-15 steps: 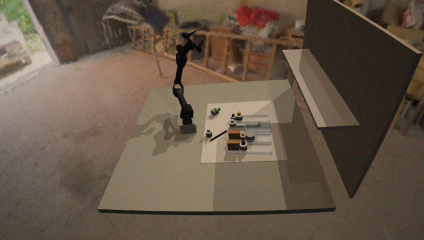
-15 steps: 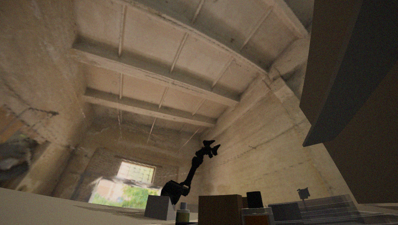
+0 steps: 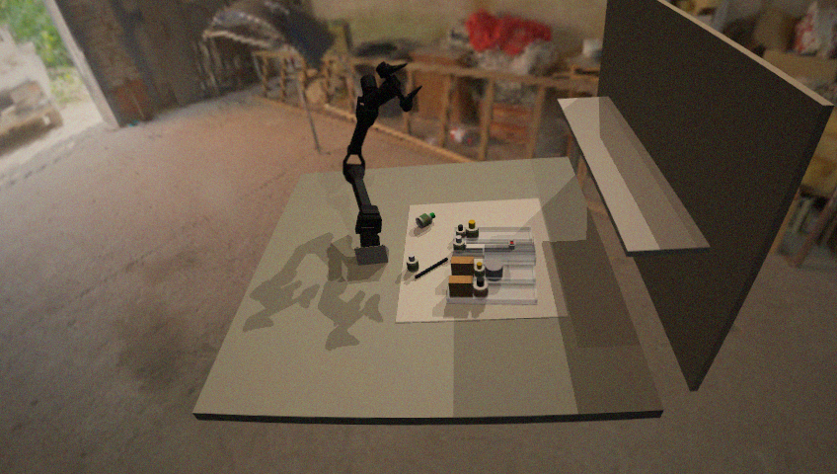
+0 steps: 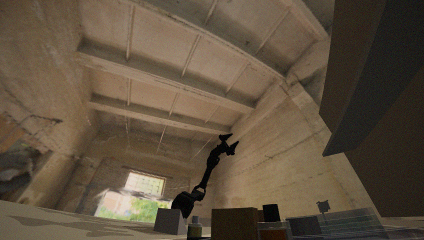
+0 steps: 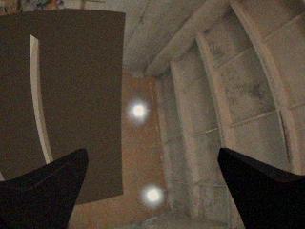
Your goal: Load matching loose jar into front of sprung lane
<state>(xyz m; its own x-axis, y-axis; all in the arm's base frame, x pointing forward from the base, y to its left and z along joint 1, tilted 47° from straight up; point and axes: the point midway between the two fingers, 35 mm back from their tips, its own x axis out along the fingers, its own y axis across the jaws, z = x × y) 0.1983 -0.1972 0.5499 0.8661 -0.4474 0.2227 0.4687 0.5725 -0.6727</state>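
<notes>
My gripper tip is now 56 cm above the black stick, 37 cm to the left of it and 2 cm past it. Also, from my gripper tip: pusher lane 55 cm below, 35 cm to the right, 23 cm ahead; grey cylinder 54 cm below, 44 cm to the right, 19 cm ahead; shelf 59 cm ahead, 36 cm to the right, 20 cm below.
</notes>
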